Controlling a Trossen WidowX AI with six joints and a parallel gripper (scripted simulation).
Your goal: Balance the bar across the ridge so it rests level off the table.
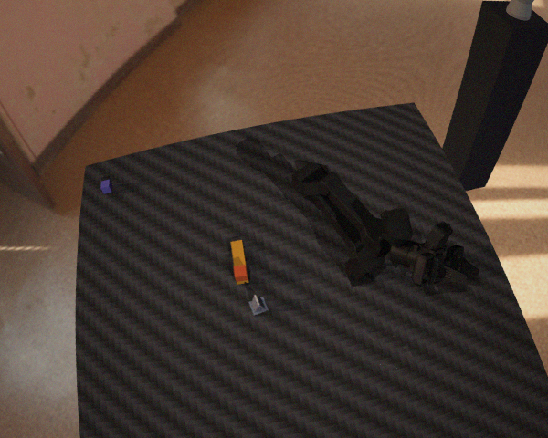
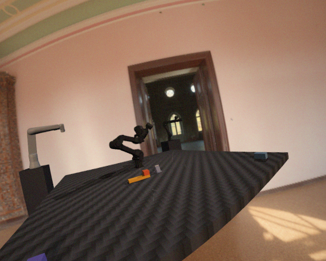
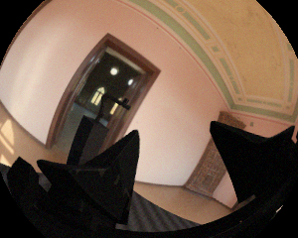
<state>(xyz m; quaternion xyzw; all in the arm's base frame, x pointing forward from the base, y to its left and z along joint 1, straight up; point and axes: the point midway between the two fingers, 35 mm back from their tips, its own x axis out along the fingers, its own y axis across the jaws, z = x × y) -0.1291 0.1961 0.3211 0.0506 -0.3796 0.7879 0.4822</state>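
The bar is 470 mm ahead of my gripper tip, 320 mm below it and 310 mm to the right of it. Round my gripper tip: small purple cube 890 mm ahead, 720 mm to the right, 320 mm below; blue-grey block 890 mm ahead, 320 mm below, 280 mm to the left; ridge 440 mm ahead, 290 mm below, 190 mm to the right.
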